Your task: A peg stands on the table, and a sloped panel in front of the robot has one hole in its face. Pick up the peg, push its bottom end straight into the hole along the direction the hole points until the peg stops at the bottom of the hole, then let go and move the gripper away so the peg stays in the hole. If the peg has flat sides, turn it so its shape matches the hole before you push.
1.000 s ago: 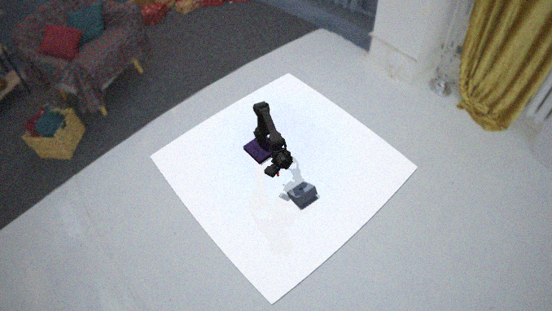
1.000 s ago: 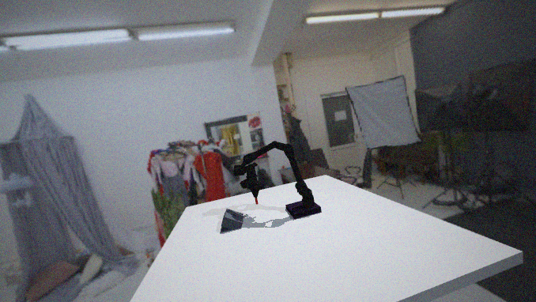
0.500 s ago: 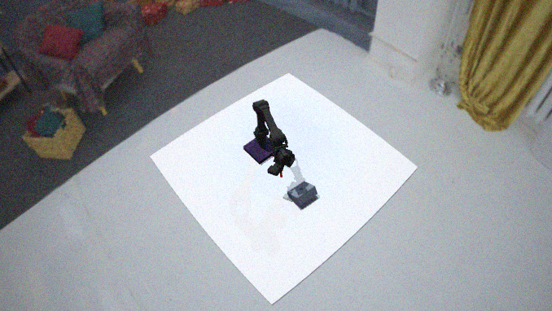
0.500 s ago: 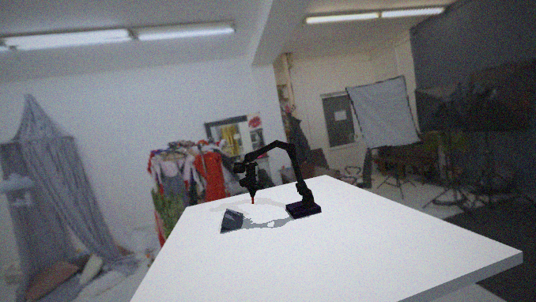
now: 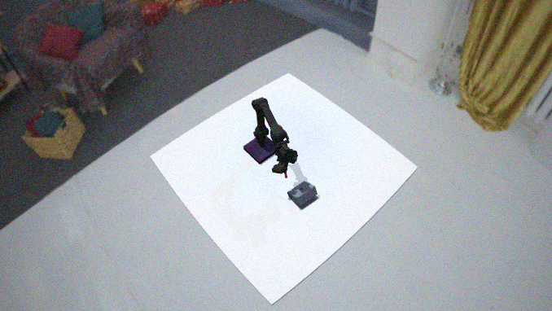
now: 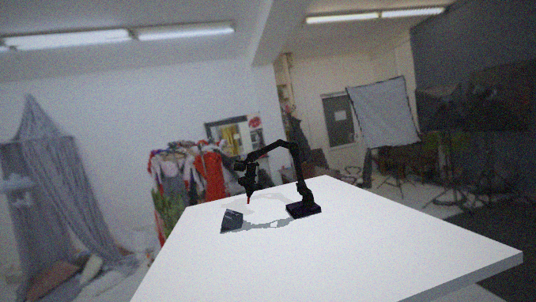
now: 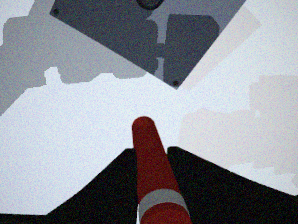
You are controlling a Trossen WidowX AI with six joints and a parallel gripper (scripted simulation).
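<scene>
Right now the sloped panel is 110 mm ahead of my gripper tip, 50 mm to the left of it and 100 mm below it. The rest, counted from my gripper tip: red peg (10 mm behind, 20 mm above).
</scene>
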